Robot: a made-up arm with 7 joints. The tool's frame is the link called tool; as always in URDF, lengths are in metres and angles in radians. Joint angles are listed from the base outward. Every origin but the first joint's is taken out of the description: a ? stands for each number. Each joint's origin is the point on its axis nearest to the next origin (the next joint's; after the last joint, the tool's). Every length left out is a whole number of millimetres.
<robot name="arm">
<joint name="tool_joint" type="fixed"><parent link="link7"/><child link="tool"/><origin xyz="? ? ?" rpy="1.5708 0 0"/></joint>
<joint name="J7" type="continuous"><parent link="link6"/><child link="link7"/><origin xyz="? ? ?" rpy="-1.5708 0 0"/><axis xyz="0 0 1"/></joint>
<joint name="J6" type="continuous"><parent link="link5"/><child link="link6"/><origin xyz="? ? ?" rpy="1.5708 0 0"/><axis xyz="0 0 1"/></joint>
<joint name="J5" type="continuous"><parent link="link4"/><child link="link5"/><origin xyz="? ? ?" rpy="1.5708 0 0"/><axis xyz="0 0 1"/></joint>
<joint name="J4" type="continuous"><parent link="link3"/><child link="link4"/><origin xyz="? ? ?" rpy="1.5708 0 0"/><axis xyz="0 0 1"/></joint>
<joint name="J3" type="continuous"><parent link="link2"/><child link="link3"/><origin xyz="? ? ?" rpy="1.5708 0 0"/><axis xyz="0 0 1"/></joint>
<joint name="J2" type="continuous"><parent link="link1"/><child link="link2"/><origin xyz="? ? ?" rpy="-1.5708 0 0"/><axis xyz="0 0 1"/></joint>
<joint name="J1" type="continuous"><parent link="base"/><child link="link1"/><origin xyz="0.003 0.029 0.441"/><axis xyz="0 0 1"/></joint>
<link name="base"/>
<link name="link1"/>
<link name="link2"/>
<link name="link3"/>
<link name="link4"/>
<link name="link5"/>
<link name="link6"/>
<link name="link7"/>
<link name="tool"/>
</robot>
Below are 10 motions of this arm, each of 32 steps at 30 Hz.
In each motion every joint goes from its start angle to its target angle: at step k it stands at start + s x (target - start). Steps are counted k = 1, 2, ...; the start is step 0. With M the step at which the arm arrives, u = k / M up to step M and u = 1 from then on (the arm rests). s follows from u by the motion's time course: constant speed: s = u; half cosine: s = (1 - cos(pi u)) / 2; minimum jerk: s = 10 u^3 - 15 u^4 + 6 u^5.
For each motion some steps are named. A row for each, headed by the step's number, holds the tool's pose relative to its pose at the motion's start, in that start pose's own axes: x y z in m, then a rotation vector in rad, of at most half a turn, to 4 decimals.
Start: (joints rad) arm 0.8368 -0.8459 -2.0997 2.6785 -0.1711 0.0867 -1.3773
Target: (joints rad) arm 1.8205 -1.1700 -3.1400 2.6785 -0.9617 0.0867 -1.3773
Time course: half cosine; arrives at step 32
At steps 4, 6, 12, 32:
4: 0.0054 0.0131 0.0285 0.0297 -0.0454 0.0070
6: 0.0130 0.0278 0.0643 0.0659 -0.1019 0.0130
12: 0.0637 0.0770 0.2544 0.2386 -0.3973 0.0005
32: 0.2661 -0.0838 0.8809 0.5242 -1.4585 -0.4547

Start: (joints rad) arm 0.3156 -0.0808 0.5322 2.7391 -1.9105 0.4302 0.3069
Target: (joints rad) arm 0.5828 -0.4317 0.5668 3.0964 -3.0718 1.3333 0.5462
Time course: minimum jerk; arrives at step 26
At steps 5, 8, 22, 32:
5: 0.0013 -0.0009 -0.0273 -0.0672 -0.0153 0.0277
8: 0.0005 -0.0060 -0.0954 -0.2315 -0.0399 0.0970
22: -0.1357 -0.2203 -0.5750 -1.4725 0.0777 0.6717
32: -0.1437 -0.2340 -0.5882 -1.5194 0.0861 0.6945

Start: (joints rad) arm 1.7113 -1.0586 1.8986 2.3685 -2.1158 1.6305 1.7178
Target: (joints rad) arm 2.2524 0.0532 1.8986 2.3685 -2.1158 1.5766 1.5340
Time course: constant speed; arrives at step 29
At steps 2, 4, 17, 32:
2: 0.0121 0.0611 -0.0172 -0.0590 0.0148 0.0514
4: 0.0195 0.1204 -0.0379 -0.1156 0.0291 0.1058
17: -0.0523 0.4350 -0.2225 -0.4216 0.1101 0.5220
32: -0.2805 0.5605 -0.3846 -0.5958 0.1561 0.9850

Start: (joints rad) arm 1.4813 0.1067 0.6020 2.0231 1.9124 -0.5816 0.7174
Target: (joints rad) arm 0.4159 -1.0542 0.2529 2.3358 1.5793 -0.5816 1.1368
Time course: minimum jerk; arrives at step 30
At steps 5, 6, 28, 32:
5: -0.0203 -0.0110 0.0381 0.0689 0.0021 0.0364
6: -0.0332 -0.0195 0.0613 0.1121 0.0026 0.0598
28: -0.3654 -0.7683 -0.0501 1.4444 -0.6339 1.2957
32: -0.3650 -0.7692 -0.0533 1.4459 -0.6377 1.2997

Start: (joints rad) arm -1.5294 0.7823 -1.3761 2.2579 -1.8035 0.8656 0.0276
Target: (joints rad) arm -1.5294 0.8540 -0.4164 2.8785 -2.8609 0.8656 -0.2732
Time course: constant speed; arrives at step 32
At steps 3, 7, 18, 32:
3: 0.0182 -0.0389 -0.0460 -0.0817 -0.0006 -0.0547
7: 0.0307 -0.0889 -0.1073 -0.1904 0.0072 -0.1078
18: 0.0035 -0.2001 -0.2647 -0.4597 0.0643 -0.1386
32: -0.1177 -0.2535 -0.4077 -0.6568 0.1444 0.0274

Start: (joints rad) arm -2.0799 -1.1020 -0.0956 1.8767 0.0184 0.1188 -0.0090
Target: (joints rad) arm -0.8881 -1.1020 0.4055 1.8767 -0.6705 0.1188 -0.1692
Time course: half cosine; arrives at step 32
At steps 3, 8, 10, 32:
3: 0.0003 0.0009 -0.0022 0.0160 0.0084 0.0020
8: 0.0047 0.0030 -0.0159 0.1088 0.0576 0.0038
10: 0.0095 0.0020 -0.0256 0.1642 0.0880 -0.0036
32: 0.0616 -0.0755 -0.2762 0.5388 0.4487 -0.3847

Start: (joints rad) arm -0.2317 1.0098 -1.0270 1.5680 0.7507 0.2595 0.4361
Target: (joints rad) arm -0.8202 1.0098 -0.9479 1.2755 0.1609 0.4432 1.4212
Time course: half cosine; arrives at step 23
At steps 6, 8, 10, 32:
6: 0.0137 0.0439 -0.0722 -0.1425 0.1342 0.0259
8: 0.0199 0.0703 -0.1255 -0.2441 0.2297 0.0382
10: 0.0233 0.0961 -0.1889 -0.3628 0.3407 0.0464
32: -0.0139 0.1469 -0.4934 -0.9382 0.8430 -0.0044

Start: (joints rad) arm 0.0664 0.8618 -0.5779 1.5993 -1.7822 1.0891 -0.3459
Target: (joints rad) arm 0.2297 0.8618 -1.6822 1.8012 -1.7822 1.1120 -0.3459
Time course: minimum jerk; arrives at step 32
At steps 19, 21, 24, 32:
19: -0.3448 0.2518 0.0710 0.1199 -0.0023 0.7067
21: -0.4120 0.2656 0.0824 0.1342 -0.0026 0.8159
24: -0.4936 0.2725 0.0958 0.1503 -0.0034 0.9458
32: -0.5636 0.2700 0.1071 0.1633 -0.0046 1.0560

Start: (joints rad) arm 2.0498 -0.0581 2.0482 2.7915 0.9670 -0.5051 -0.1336
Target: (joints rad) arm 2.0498 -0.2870 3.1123 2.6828 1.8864 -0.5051 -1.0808
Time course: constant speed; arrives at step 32
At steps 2, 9, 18, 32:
2: -0.0295 -0.0061 -0.0142 -0.0429 0.0455 0.0442
9: -0.1466 -0.0445 -0.0489 -0.1867 0.1946 0.2272
18: -0.3078 -0.1365 -0.0478 -0.3439 0.3698 0.5184
32: -0.4963 -0.3535 0.0703 -0.4880 0.6390 1.0528

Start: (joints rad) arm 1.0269 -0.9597 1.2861 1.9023 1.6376 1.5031 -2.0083
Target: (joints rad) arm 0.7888 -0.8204 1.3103 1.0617 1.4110 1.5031 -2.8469
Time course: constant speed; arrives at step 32
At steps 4, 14, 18, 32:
4: -0.0782 -0.0192 0.0192 -0.0059 0.0255 0.0388
14: -0.2503 -0.0681 0.1074 0.0058 0.0915 0.1187
18: -0.3071 -0.0866 0.1564 0.0188 0.1185 0.1412
32: -0.4369 -0.1388 0.3686 0.0818 0.2135 0.1648

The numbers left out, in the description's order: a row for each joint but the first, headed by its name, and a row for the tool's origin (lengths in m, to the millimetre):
tool: 0.008 0.017 0
J7: 0.134 0.164 0
J6: 0.029 0.022 0
J5: 0.073 -0.378 0
J4: 0.093 0.046 0
J3: 0.013 -0.377 0
J2: 0.008 0.038 0

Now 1 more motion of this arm.
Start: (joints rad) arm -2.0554 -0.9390 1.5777 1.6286 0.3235 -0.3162 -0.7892
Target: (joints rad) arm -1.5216 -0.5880 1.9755 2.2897 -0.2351 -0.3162 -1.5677
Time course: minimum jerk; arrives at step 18
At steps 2, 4, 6, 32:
2: 0.0090 -0.0028 -0.0011 0.0014 -0.0072 -0.0149
4: 0.0585 -0.0213 -0.0088 0.0044 -0.0476 -0.0988
6: 0.1544 -0.0718 -0.0326 -0.0140 -0.1276 -0.2698
32: 0.3885 -0.5643 -0.3436 -0.7050 -0.3995 -0.9693

